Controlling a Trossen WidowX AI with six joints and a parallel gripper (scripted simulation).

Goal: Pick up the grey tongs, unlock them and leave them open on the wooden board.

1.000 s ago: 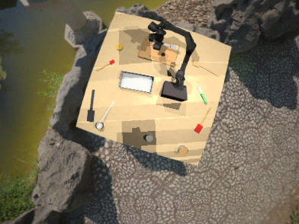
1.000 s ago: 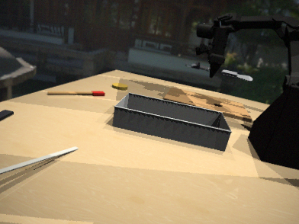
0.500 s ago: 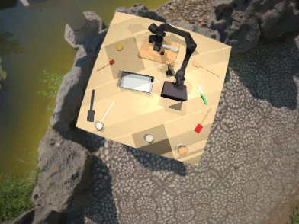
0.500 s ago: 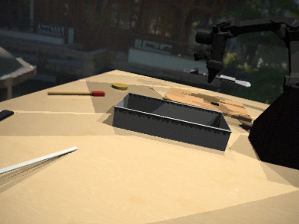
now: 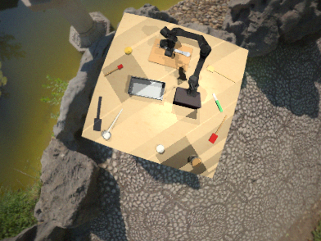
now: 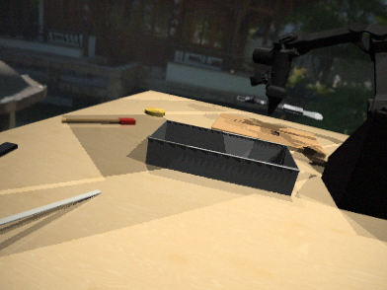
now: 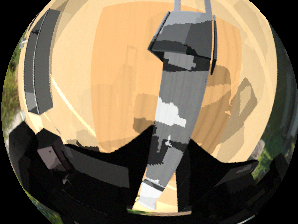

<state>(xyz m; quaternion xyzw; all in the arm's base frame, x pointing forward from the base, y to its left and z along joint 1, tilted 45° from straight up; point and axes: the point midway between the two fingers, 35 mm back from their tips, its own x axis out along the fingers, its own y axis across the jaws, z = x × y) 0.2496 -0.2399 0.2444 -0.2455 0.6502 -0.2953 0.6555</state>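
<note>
Now: gripper tip 1 cm past the wooden board and 6 cm above it. The rest, counted from my gripper tip: roasting tin 13 cm ahead, 36 cm to the left, 4 cm below; red-bladed spatula 57 cm behind, 59 cm to the left, 7 cm below; yellow disc 39 cm ahead, 4 cm to the left, 6 cm below.
</note>
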